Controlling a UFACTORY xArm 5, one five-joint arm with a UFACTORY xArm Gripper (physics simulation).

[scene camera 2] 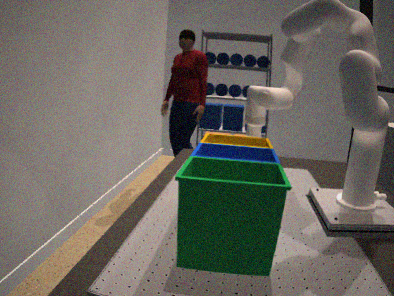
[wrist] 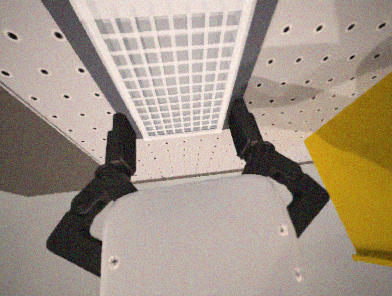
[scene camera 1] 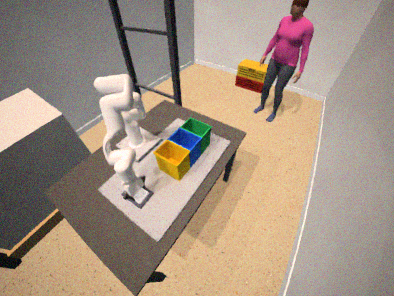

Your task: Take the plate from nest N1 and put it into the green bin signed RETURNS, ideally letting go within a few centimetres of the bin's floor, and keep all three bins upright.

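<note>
A white gridded plate (scene camera 1: 143, 195) (wrist: 172, 70) lies in a dark grey nest (wrist: 86, 50) on the perforated board; no N1 label can be read. My gripper (scene camera 1: 134, 189) (wrist: 181, 116) is open and empty. In the wrist view its black fingertips stand apart, one toward each long side of the plate, near its lower end. How high they are over the plate is hard to tell. The green bin (scene camera 1: 197, 131) (scene camera 2: 230, 225) stands upright at the far end of the bin row; no RETURNS sign can be read. The blue bin (scene camera 1: 186, 142) (scene camera 2: 235, 151) and yellow bin (scene camera 1: 174, 162) (scene camera 2: 237, 141) (wrist: 355, 160) also stand upright.
The bins stand close together in a row, the yellow one nearest the gripper. The arm's base (scene camera 2: 357, 200) stands beside the board. A person (scene camera 1: 290, 42) stands beyond the table, and another in red (scene camera 2: 188, 75) stands near a shelf rack (scene camera 2: 237, 37).
</note>
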